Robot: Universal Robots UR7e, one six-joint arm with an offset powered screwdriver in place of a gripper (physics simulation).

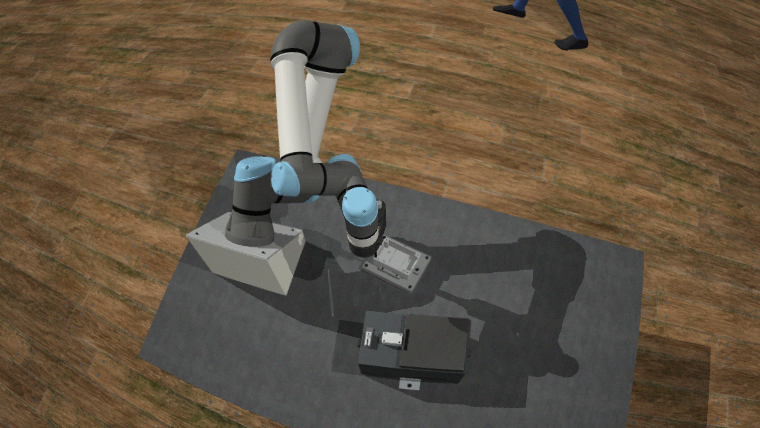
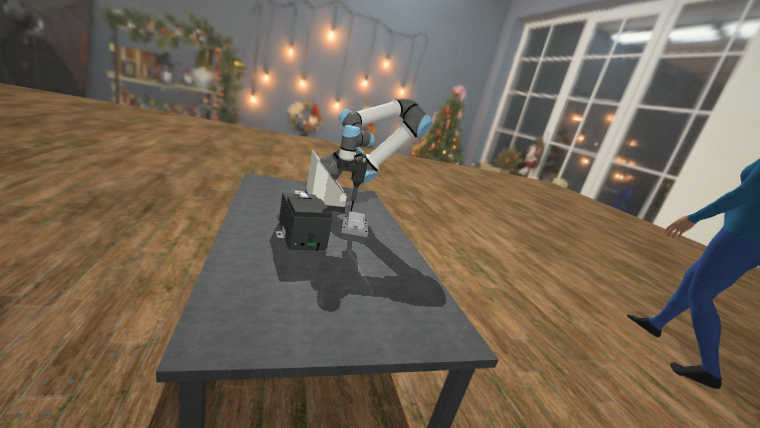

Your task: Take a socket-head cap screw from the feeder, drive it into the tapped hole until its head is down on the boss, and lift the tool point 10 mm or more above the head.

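Note:
The feeder, a dark box [image 1: 435, 342] [image 2: 311, 225], stands on the table with small light metal parts on its top at one end. The light grey housing [image 1: 418, 271] [image 2: 355, 230] with an open, walled inside lies beside it, on a flat base with corner holes. My screwdriver [image 1: 377, 250] [image 2: 352, 207] points down, with its tip at the edge of the housing nearest the robot base. Whether the tip touches the housing or stands a little above it cannot be told. A screw at the tip, the boss and the tapped hole under it are too small or hidden to make out.
The robot base stands on a pale wedge-shaped pedestal [image 1: 241, 264] [image 2: 320, 183] at one end of the dark table [image 1: 585, 319] [image 2: 324, 334]. A small light tab [image 1: 409, 384] [image 2: 280, 233] sticks out beside the feeder. A person [image 1: 574, 26] [image 2: 712, 265] is on the floor beyond the table.

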